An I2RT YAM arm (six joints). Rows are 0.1 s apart.
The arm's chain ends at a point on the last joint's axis. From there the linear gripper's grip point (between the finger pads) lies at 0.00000 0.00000 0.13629 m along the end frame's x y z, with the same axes.
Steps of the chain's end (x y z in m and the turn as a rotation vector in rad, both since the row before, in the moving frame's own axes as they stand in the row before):
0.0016 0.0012 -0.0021 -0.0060 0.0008 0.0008
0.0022 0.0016 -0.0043 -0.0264 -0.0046 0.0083
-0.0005 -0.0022 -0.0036 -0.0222 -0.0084 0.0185
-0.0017 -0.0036 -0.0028 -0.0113 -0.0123 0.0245
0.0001 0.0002 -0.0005 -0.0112 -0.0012 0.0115
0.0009 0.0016 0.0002 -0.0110 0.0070 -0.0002
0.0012 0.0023 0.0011 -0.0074 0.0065 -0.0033
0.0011 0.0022 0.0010 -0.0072 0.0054 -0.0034
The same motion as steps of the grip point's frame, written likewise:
0.0017 0.0020 -0.0021 -0.0060 0.0008 0.0008
0.0016 0.0052 -0.0043 -0.0264 -0.0046 0.0083
-0.0017 0.0008 -0.0036 -0.0222 -0.0084 0.0185
-0.0034 -0.0021 -0.0028 -0.0113 -0.0123 0.0245
-0.0001 0.0017 -0.0005 -0.0112 -0.0012 0.0115
0.0019 0.0031 0.0002 -0.0110 0.0070 -0.0002
0.0021 0.0033 0.0011 -0.0074 0.0065 -0.0033
0.0018 0.0032 0.0010 -0.0072 0.0054 -0.0034

